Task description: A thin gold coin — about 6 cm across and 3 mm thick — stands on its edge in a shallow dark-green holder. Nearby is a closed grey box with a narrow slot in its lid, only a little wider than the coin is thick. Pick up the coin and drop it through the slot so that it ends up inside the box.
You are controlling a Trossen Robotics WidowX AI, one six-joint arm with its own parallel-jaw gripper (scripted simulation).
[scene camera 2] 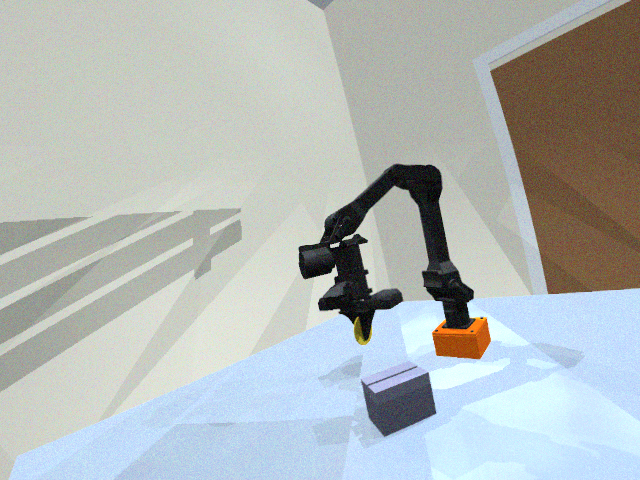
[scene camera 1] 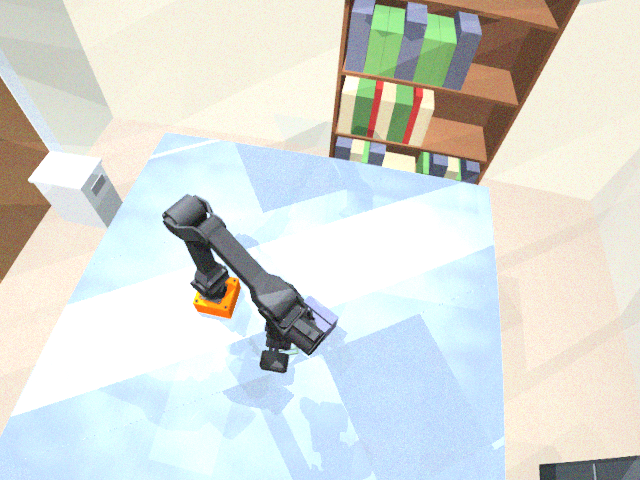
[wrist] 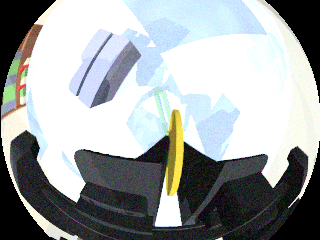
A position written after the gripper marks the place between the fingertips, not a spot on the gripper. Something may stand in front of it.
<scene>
The gripper (scene camera 2: 365, 339) holds a gold coin (wrist: 175, 126).
The gripper shows as well in scene camera 1 (scene camera 1: 281, 342) and in the wrist view (wrist: 169, 140).
</scene>
